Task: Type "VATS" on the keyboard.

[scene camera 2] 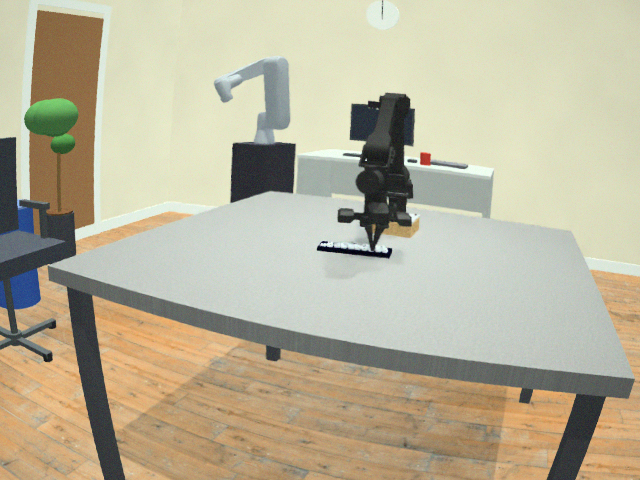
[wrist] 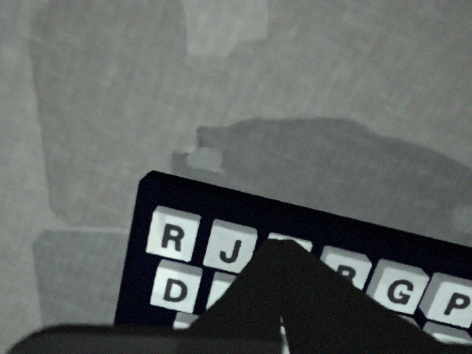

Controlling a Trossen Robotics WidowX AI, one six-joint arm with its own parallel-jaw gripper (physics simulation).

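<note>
The dark keyboard with white letter keys lies on the grey table. In the wrist view the keys R, J, G, P and D show, and B is partly covered. My gripper is shut and empty, pointing down. Its tip covers most of the top-row key between J and B, and that key's letter is hidden. Whether the tip touches the key cannot be told. The keys V, T and S do not show in the wrist view.
The grey table carries my arm's wooden base block behind the keyboard. Beyond the table stand a white desk with a monitor and a red cup, and a grey robot arm on a dark pedestal.
</note>
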